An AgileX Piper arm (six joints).
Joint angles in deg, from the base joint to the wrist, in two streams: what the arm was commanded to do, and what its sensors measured. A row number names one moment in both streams.
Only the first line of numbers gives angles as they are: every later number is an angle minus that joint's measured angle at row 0.
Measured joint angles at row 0: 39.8, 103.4, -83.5, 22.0, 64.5, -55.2
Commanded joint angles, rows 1 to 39: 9.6, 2.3, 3.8, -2.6, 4.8, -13.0; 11.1, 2.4, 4.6, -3.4, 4.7, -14.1; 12.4, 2.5, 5.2, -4.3, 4.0, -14.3; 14.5, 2.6, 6.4, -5.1, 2.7, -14.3; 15.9, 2.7, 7.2, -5.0, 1.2, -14.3; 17.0, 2.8, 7.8, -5.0, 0.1, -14.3; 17.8, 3.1, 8.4, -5.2, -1.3, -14.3; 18.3, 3.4, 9.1, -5.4, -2.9, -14.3; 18.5, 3.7, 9.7, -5.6, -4.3, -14.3; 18.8, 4.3, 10.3, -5.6, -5.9, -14.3; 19.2, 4.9, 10.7, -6.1, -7.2, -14.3; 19.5, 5.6, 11.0, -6.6, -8.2, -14.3; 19.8, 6.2, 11.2, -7.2, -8.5, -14.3; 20.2, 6.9, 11.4, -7.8, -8.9, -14.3; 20.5, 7.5, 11.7, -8.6, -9.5, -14.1; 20.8, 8.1, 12.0, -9.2, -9.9, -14.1; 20.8, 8.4, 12.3, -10.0, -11.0, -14.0; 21.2, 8.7, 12.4, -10.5, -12.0, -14.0; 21.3, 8.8, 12.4, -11.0, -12.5, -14.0; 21.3, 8.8, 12.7, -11.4, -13.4, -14.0; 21.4, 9.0, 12.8, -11.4, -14.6, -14.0; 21.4, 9.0, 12.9, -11.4, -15.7, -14.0; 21.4, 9.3, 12.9, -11.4, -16.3, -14.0; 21.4, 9.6, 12.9, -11.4, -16.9, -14.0; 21.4, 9.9, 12.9, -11.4, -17.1, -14.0; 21.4, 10.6, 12.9, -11.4, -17.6, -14.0; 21.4, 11.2, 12.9, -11.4, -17.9, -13.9; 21.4, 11.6, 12.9, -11.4, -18.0, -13.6; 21.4, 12.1, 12.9, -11.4, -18.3, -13.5; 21.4, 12.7, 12.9, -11.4, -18.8, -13.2; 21.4, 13.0, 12.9, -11.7, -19.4, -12.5; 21.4, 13.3, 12.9, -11.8, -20.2, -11.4; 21.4, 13.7, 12.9, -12.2, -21.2, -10.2; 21.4, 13.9, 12.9, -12.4, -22.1, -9.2; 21.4, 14.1, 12.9, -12.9, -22.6, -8.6; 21.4, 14.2, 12.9, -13.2, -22.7, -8.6; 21.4, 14.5, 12.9, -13.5, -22.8, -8.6; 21.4, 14.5, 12.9, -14.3, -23.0, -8.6; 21.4, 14.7, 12.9, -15.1, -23.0, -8.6
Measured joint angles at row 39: 21.4, 11.7, 12.1, -11.2, -20.1, -9.3
